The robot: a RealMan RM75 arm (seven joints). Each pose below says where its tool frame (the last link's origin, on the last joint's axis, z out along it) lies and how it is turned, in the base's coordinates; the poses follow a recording.
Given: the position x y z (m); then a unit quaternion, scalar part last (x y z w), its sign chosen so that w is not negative.
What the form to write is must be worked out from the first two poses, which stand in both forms.
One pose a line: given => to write
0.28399, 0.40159, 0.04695, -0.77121, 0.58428, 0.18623, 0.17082 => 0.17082, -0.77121, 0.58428, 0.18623, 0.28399, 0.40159, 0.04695
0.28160, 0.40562, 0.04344, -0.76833, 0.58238, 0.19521, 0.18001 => 0.18001, -0.76833, 0.58238, 0.19521, 0.28160, 0.40562, 0.04344
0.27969, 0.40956, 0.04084, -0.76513, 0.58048, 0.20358, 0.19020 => 0.19020, -0.76513, 0.58048, 0.20358, 0.27969, 0.40956, 0.04084
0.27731, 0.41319, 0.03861, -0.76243, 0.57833, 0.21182, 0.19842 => 0.19842, -0.76243, 0.57833, 0.21182, 0.27731, 0.41319, 0.03861
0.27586, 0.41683, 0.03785, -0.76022, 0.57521, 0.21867, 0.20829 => 0.20829, -0.76022, 0.57521, 0.21867, 0.27586, 0.41683, 0.03785
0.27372, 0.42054, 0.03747, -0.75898, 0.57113, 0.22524, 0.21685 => 0.21685, -0.75898, 0.57113, 0.22524, 0.27372, 0.42054, 0.03747
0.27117, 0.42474, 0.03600, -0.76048, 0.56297, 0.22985, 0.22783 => 0.22783, -0.76048, 0.56297, 0.22985, 0.27117, 0.42474, 0.03600
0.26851, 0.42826, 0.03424, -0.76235, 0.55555, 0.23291, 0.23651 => 0.23651, -0.76235, 0.55555, 0.23291, 0.26851, 0.42826, 0.03424
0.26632, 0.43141, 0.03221, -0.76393, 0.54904, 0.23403, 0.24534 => 0.24534, -0.76393, 0.54904, 0.23403, 0.26632, 0.43141, 0.03221
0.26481, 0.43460, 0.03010, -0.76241, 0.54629, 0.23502, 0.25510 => 0.25510, -0.76241, 0.54629, 0.23502, 0.26481, 0.43460, 0.03010
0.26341, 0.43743, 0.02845, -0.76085, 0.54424, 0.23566, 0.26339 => 0.26339, -0.76085, 0.54424, 0.23566, 0.26341, 0.43743, 0.02845
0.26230, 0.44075, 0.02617, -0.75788, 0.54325, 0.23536, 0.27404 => 0.27404, -0.75788, 0.54325, 0.23536, 0.26230, 0.44075, 0.02617
